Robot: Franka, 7 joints.
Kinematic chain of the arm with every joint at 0, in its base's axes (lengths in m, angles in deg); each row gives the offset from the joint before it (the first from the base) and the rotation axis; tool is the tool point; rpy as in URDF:
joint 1: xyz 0 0 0.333 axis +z
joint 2: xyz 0 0 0 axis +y
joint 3: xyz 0 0 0.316 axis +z
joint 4: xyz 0.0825 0 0 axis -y
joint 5: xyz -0.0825 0 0.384 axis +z
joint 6: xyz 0 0 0 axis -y
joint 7: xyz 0.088 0 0 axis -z
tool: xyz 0 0 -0.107 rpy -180 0 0
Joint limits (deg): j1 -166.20..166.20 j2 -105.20..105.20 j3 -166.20..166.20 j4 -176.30..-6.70 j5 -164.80..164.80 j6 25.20..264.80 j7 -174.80..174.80
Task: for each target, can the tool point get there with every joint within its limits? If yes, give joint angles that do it. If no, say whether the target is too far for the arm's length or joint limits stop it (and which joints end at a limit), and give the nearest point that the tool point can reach.
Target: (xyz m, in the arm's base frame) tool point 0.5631 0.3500 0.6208
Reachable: yes | joints -82.21 -45.96 88.20 -90.42 25.25 140.48 -39.84
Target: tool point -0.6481 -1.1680 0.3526
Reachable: no: too far | nearest point -0.4162 -0.7501 0.3456 | short by 0.478 m
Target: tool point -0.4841 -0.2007 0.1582
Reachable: yes | joints 133.30 59.78 66.56 -125.71 107.03 153.47 139.58
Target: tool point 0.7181 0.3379 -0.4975
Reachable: no: too far | nearest point 0.5482 0.2579 -0.2517 | short by 0.309 m
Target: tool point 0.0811 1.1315 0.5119
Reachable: no: too far | nearest point 0.0606 0.8453 0.4666 | short by 0.291 m
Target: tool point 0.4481 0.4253 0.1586
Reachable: yes | joints -93.68 -48.34 139.03 -111.61 -122.55 123.60 108.98
